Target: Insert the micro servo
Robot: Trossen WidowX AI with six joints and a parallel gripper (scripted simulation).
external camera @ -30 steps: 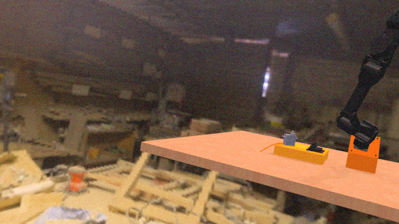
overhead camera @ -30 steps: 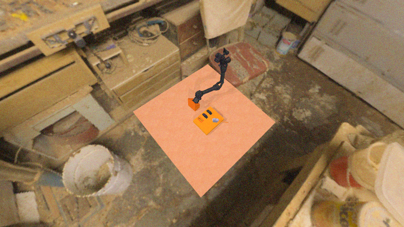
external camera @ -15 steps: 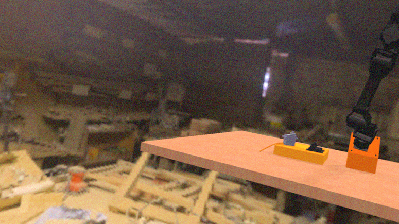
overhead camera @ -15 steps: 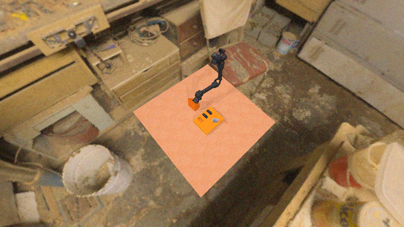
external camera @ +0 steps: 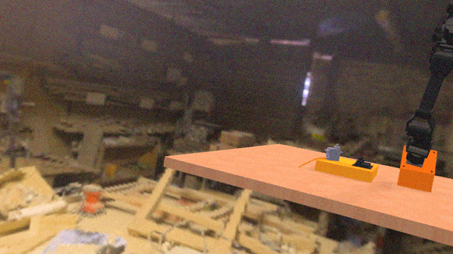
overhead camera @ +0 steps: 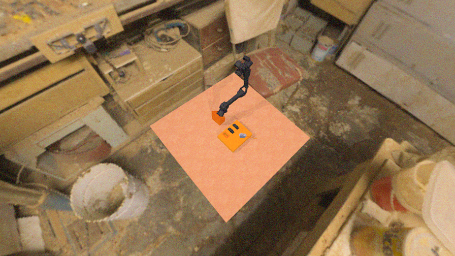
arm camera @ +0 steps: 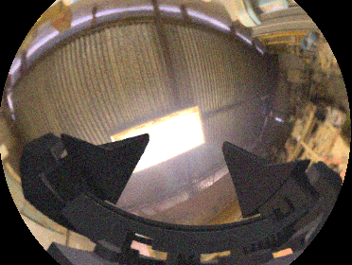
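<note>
Now: the robot deck 33 cm ahead of my gripper tip, 25 cm to the right of it and 69 cm below it.
</note>
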